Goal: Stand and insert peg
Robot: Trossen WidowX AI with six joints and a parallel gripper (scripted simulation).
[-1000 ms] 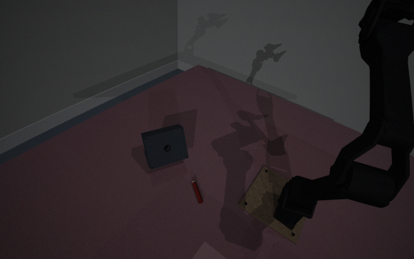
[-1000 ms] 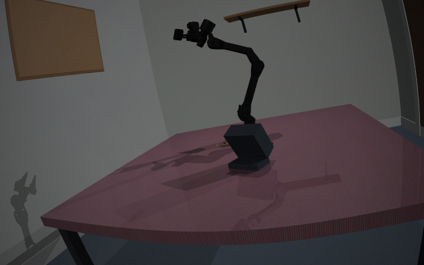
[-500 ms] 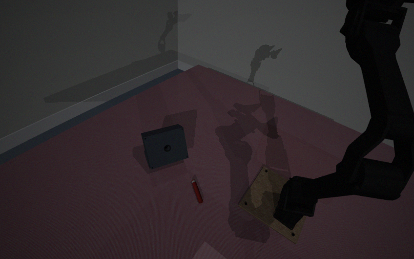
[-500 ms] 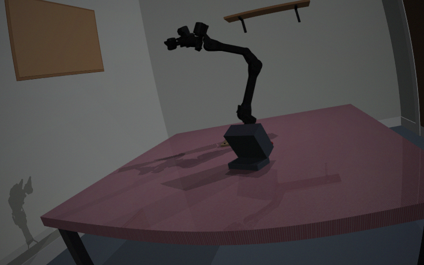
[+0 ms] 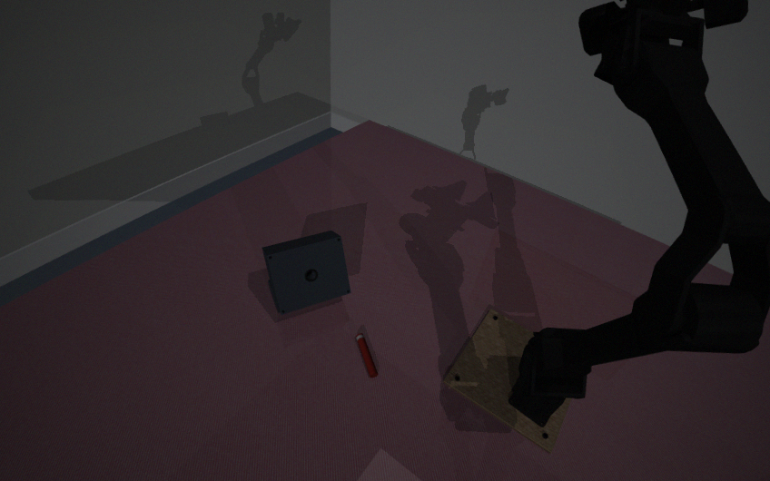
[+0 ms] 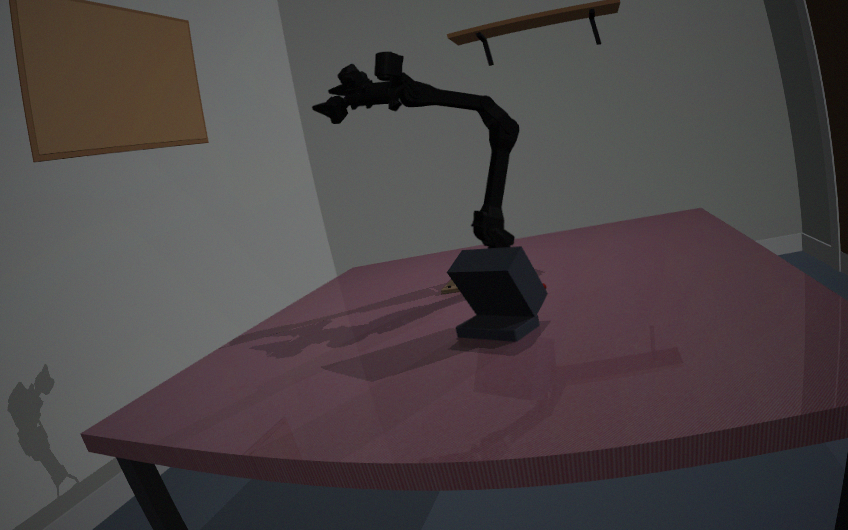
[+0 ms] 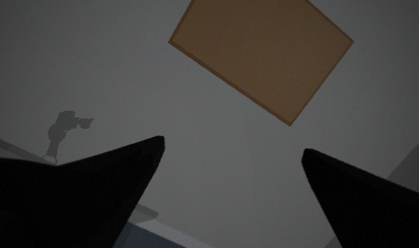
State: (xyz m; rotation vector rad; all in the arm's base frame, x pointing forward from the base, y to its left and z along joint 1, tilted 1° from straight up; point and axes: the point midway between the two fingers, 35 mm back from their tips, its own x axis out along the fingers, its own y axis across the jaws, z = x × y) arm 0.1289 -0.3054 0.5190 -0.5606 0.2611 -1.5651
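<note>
The peg lies 140 mm ahead of my gripper tip, 450 mm to the left of it and 530 mm below it. Round my gripper tip: sloped panel 290 mm ahead, 440 mm to the left, 460 mm below; then flat foot 320 mm ahead, 430 mm to the left, 530 mm below.
</note>
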